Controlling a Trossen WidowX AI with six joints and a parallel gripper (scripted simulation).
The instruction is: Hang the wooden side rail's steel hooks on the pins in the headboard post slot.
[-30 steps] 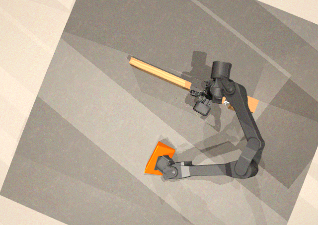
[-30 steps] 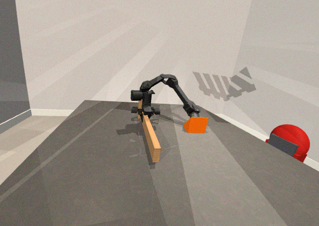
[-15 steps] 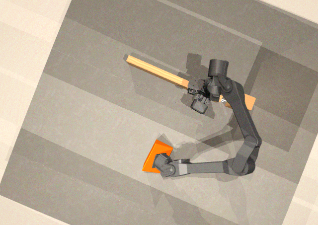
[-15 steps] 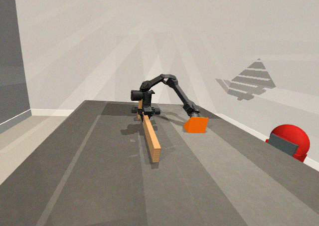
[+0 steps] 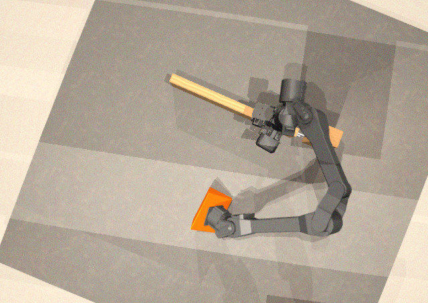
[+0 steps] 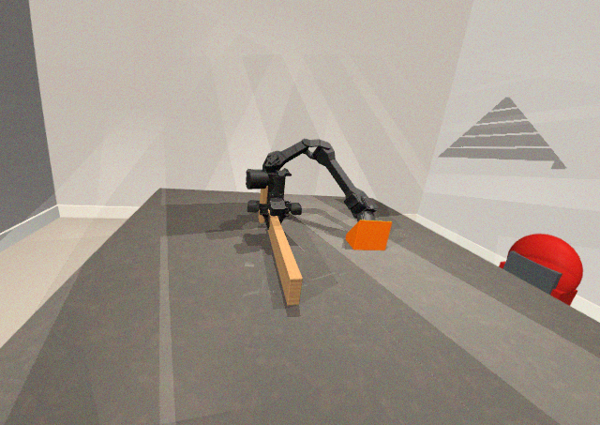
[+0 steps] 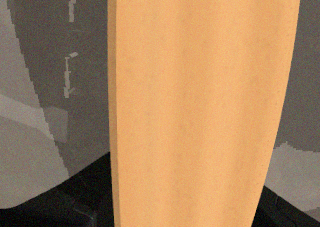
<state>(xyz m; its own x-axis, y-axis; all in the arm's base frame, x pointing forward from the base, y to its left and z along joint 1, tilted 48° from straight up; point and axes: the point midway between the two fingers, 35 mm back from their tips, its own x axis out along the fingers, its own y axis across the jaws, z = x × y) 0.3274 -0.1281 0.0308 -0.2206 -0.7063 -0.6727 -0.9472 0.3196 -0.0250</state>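
The wooden headboard post lies 14 cm to the right of my gripper tip and 7 cm above it.
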